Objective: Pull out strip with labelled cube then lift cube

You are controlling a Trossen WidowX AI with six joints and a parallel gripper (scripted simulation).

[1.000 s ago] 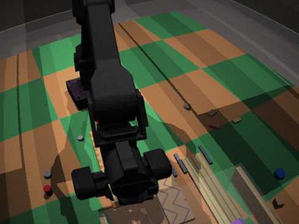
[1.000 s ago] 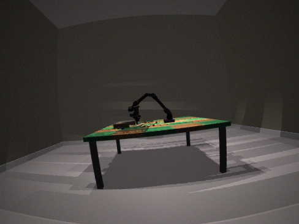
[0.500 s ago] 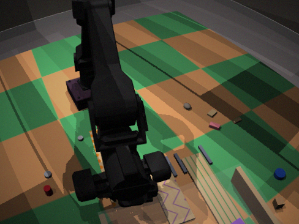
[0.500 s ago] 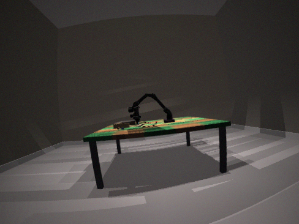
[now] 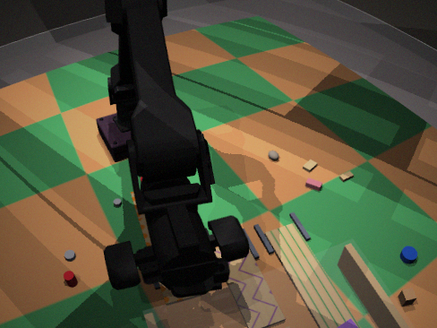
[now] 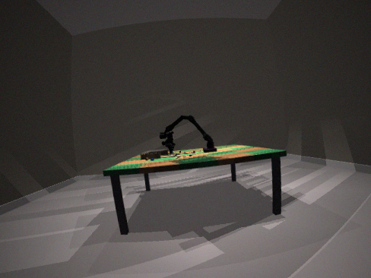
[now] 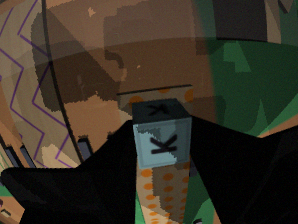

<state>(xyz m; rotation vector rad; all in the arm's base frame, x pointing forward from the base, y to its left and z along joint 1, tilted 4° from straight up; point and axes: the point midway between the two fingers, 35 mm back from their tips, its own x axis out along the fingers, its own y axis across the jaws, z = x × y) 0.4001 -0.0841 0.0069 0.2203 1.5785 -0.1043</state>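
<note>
The orange-dotted strip is 10 cm behind my gripper tip, 2 cm to the left of it and 2 cm below it. From my gripper tip the other things lie so: pink block 7 cm behind, 31 cm to the left, 1 cm below; blue cylinder 16 cm ahead, 35 cm to the left, 1 cm below; grey pebble 18 cm behind, 30 cm to the left, 1 cm below.
</note>
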